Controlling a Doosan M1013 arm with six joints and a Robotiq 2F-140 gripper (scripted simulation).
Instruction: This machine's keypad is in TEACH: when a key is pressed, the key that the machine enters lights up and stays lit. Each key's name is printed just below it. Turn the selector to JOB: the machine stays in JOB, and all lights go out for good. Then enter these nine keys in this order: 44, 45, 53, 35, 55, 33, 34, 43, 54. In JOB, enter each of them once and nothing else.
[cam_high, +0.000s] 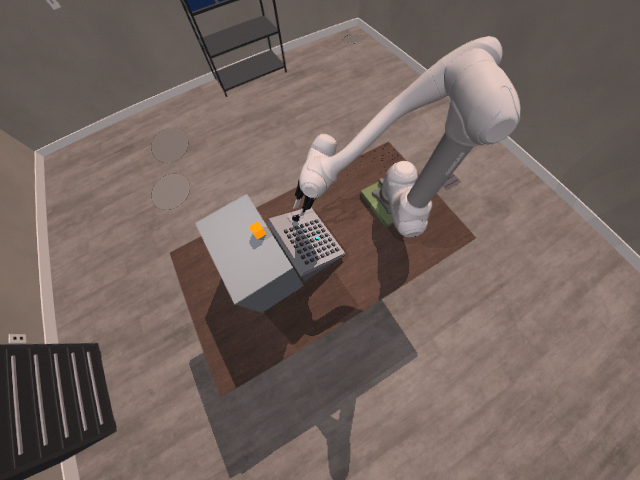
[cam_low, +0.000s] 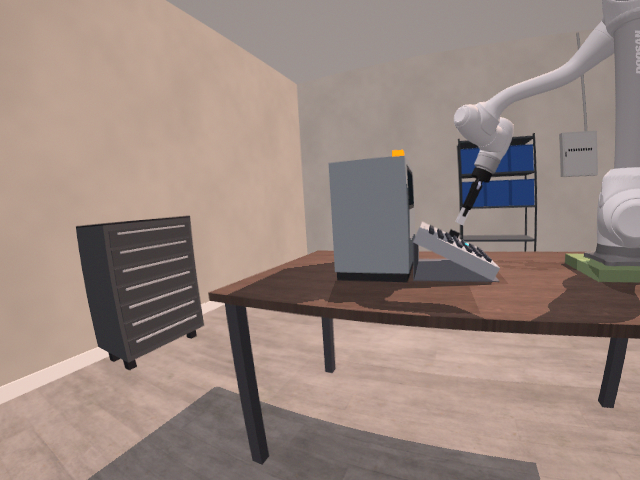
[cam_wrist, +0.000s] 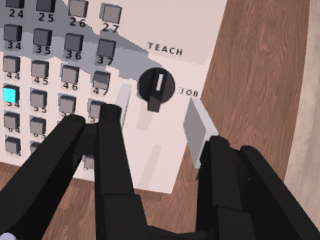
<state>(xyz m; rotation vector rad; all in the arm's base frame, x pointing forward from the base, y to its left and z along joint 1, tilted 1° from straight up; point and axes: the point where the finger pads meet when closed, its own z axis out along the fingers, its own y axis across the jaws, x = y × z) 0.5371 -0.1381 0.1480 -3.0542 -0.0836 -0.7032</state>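
The black selector knob is 40 mm ahead of my hand and 70 mm below it. Round my hand: key 44 (30 mm ahead, 160 mm to the left, 80 mm below); then sloped keypad (50 mm ahead, 110 mm to the left, 120 mm below).
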